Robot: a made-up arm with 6 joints. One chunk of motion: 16 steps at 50 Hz.
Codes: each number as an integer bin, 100 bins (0 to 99) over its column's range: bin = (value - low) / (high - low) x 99, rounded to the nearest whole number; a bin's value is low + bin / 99 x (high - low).
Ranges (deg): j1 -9..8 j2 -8..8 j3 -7..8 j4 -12..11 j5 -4..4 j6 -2..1
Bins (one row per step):
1: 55 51 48 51 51 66
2: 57 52 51 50 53 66
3: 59 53 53 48 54 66
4: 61 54 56 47 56 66
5: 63 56 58 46 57 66
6: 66 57 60 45 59 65
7: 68 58 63 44 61 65
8: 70 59 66 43 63 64
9: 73 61 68 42 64 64
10: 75 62 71 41 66 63
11: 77 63 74 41 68 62
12: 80 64 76 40 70 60
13: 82 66 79 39 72 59
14: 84 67 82 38 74 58
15: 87 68 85 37 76 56
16: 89 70 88 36 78 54
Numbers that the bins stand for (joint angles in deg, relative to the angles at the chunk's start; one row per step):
1: 0.44 0.24 0.27 -0.15 0.12 0.00
2: 0.79 0.40 0.73 -0.38 0.28 0.00
3: 1.13 0.57 1.03 -0.85 0.36 0.00
4: 1.47 0.73 1.48 -1.08 0.53 0.00
5: 1.82 1.05 1.79 -1.31 0.61 0.00
6: 2.33 1.21 2.09 -1.55 0.77 -0.03
7: 2.68 1.37 2.55 -1.78 0.93 -0.03
8: 3.02 1.54 3.00 -2.01 1.09 -0.06
9: 3.54 1.86 3.30 -2.24 1.17 -0.06
10: 3.88 2.02 3.76 -2.47 1.33 -0.09
11: 4.22 2.18 4.21 -2.47 1.49 -0.12
12: 4.74 2.34 4.52 -2.71 1.66 -0.18
13: 5.08 2.67 4.97 -2.94 1.82 -0.21
14: 5.42 2.83 5.42 -3.17 1.98 -0.24
15: 5.94 2.99 5.88 -3.40 2.14 -0.30
16: 6.28 3.31 6.33 -3.64 2.30 -0.36

